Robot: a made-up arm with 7 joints.
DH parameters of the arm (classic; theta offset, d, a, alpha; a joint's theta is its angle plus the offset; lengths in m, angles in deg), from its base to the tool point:
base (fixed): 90 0.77 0.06 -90
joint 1: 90 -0.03 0.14 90
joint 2: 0 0.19 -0.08 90
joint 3: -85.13 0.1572 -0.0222 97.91
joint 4: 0 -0.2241 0.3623 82.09
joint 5: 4.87 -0.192 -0.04 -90
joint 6: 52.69 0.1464 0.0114 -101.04
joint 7: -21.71 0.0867 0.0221 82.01
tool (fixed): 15.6 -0.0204 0 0
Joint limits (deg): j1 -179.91..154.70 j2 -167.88..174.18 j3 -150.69..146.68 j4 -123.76..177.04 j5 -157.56..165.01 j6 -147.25..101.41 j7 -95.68..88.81
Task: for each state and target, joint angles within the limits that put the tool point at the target. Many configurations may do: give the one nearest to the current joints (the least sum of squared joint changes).
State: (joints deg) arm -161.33 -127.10 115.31 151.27 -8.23 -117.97 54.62
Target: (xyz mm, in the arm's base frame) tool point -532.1 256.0 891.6
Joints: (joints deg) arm -144.91 -123.90 135.38 143.33 -15.95 -117.22 53.87
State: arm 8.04 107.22 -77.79 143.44 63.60 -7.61 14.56
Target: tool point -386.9 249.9 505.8
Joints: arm 1.85 100.39 -57.62 131.49 62.53 -10.91 15.11
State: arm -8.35 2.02 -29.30 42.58 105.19 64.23 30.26
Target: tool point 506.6 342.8 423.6
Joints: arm -29.62 7.59 -19.14 48.74 90.56 67.40 30.18
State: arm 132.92 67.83 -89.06 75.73 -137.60 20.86 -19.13
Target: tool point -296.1 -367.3 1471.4
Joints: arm 151.19 98.20 -84.41 89.85 -141.33 18.59 -21.69
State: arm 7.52 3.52 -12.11 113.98 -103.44 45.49 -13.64
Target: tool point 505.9 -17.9 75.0
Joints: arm 48.38 16.36 -41.39 109.73 -99.96 47.83 -10.54
